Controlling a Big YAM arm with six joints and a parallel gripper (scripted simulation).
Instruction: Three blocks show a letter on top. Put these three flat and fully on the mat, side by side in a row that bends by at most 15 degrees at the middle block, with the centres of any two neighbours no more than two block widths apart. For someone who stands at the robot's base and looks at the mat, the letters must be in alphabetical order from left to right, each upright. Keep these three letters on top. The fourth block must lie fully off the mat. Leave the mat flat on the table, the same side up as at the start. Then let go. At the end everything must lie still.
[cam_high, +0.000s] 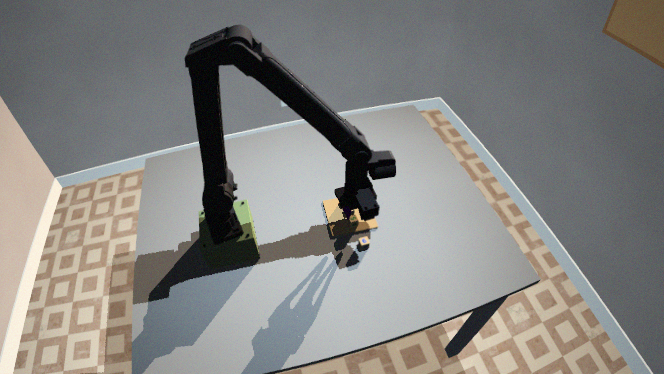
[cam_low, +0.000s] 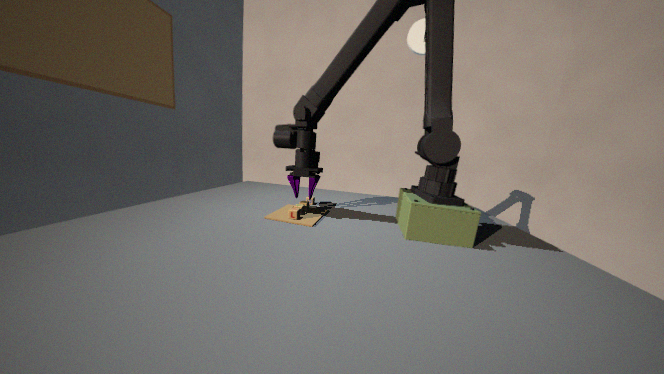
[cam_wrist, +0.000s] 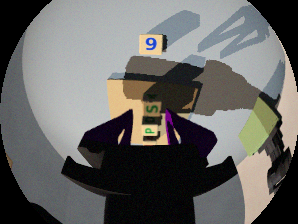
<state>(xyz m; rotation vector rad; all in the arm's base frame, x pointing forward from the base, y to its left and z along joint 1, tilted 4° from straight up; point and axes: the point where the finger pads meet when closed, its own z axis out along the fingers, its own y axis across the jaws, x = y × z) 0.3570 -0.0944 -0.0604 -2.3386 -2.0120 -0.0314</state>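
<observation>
My gripper is now 4 cm to the right of the block, 3 cm above it and 1 cm short of it. Round my hand: tan mat: 5 cm below, 4 cm to the left, 1 cm ahead.
</observation>
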